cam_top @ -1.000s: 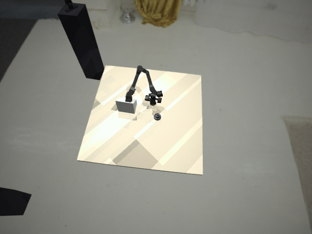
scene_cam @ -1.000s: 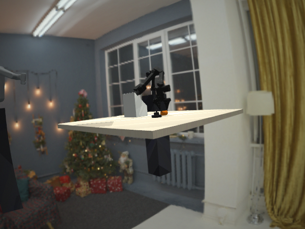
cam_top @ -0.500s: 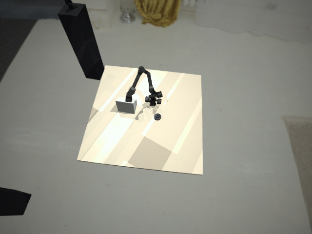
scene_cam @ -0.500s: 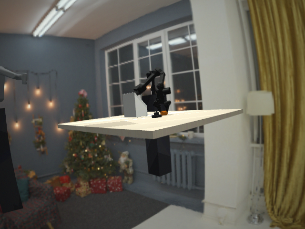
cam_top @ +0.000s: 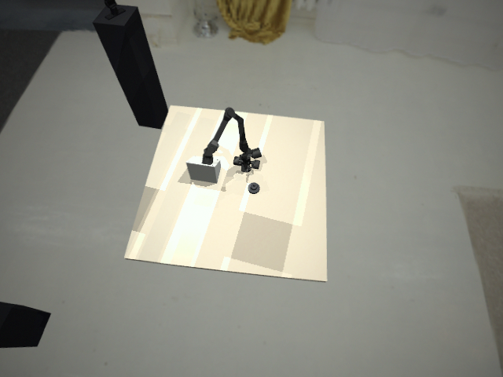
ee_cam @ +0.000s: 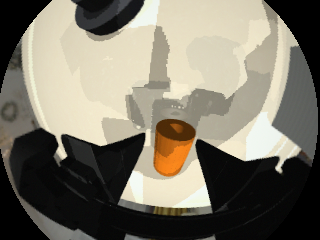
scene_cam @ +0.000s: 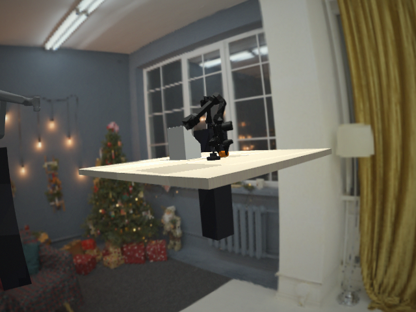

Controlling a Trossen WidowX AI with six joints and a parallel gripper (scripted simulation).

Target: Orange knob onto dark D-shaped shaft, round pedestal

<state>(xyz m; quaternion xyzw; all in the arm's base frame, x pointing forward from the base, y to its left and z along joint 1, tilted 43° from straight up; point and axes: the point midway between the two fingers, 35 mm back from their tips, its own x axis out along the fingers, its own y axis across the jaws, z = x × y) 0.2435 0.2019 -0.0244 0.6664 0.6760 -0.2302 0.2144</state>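
The orange knob is 1 cm to the left of my gripper tip and 1 cm above it. Round my gripper tip: dark round pedestal (16 cm to the right, 8 cm ahead, 2 cm above).
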